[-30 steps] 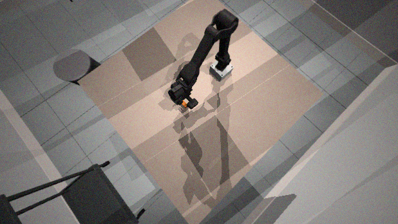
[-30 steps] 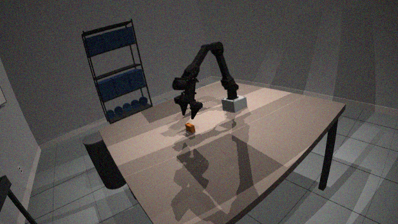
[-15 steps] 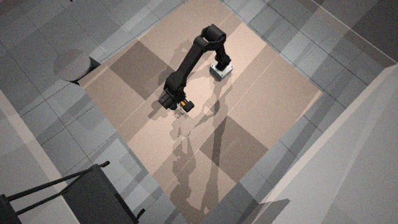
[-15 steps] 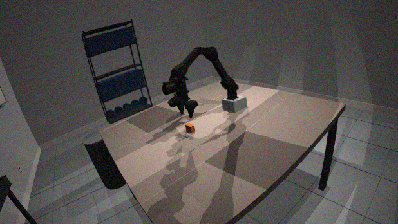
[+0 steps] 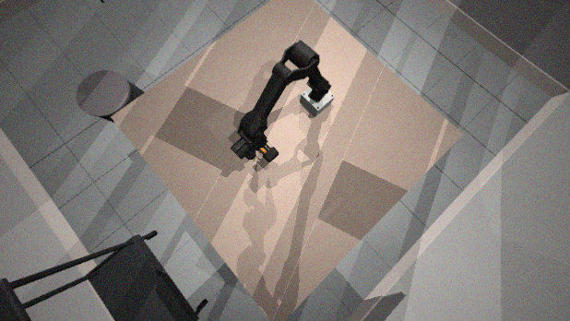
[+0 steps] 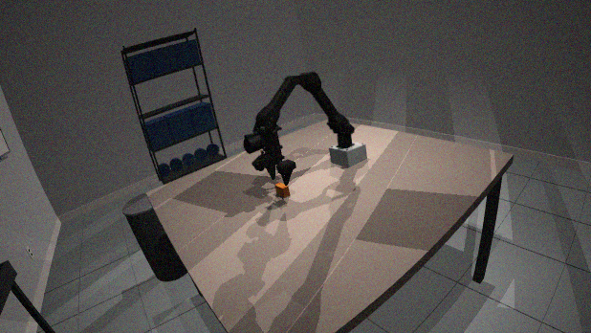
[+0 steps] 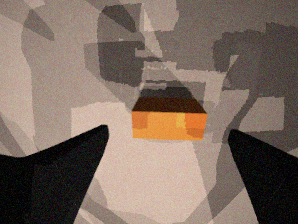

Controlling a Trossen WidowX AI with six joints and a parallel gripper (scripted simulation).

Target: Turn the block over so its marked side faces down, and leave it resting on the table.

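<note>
Now: gripper tip 40 mm above the block and 10 mm past it.
</note>
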